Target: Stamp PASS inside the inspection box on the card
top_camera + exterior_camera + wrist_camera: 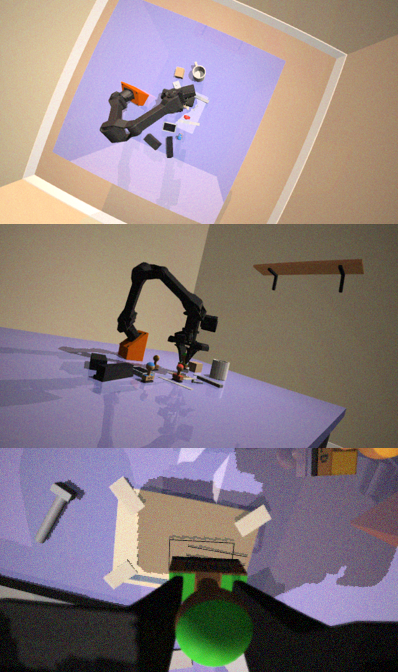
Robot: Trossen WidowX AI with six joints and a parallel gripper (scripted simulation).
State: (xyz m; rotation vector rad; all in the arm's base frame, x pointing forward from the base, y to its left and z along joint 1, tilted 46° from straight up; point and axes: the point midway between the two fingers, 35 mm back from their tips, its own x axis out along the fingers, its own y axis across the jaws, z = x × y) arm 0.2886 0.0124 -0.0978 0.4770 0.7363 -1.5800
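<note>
My gripper tip is 60 mm above the card and 10 mm short of it. The rest, counted from my gripper tip: bolt 100 mm ahead, 50 mm below, 20 mm to the right; green stamp right at my gripper tip; orange-knobbed stamp 90 mm to the right, 70 mm behind, 30 mm below.
</note>
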